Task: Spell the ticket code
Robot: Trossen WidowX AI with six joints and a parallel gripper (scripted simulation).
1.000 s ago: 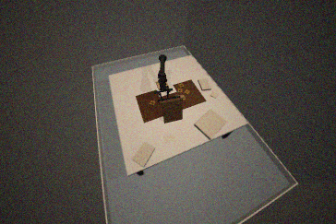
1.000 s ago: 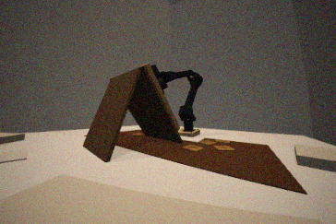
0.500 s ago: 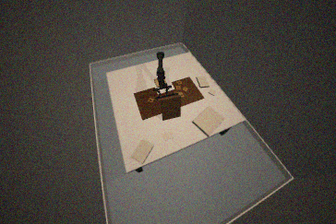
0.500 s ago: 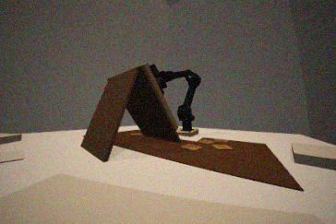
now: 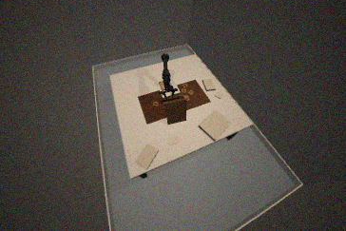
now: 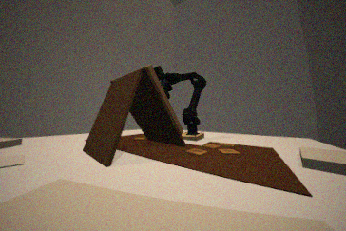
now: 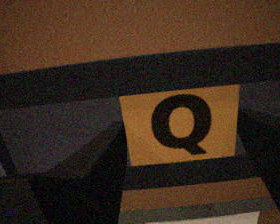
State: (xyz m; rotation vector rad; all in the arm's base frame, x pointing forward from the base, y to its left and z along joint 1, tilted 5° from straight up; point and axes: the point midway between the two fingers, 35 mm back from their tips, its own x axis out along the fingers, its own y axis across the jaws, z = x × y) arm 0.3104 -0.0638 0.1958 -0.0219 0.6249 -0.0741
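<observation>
My gripper tip is now 8 cm above the white ticket, 6 cm past it and 1 cm to the left of it. Also, from my gripper tip: pale slip (35 cm ahead, 17 cm below, 8 cm to the right); brown mat (17 cm below, 15 cm behind, 9 cm to the left).
</observation>
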